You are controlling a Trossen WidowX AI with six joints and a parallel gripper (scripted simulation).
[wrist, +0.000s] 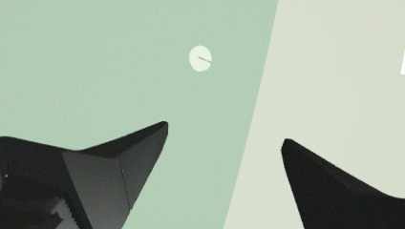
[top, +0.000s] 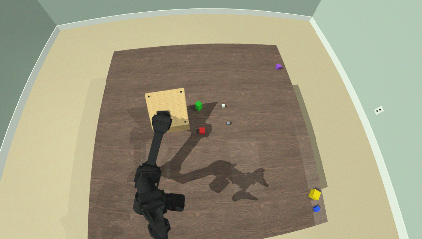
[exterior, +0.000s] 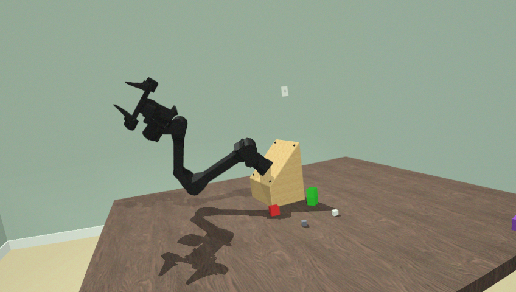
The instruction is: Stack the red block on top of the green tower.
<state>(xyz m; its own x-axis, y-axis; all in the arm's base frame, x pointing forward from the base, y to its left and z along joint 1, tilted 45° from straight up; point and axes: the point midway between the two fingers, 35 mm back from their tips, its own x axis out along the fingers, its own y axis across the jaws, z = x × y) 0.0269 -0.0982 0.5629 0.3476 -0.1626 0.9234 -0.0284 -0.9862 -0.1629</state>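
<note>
The red block is 450 mm below my gripper tip, 440 mm to the left of it and 120 mm ahead of it. Round my gripper tip: white cube (600 mm to the left, 460 mm below, 260 mm ahead); grey cube (480 mm to the left, 460 mm below, 280 mm ahead); yellow cube (710 mm ahead, 450 mm below, 10 mm to the left).
</note>
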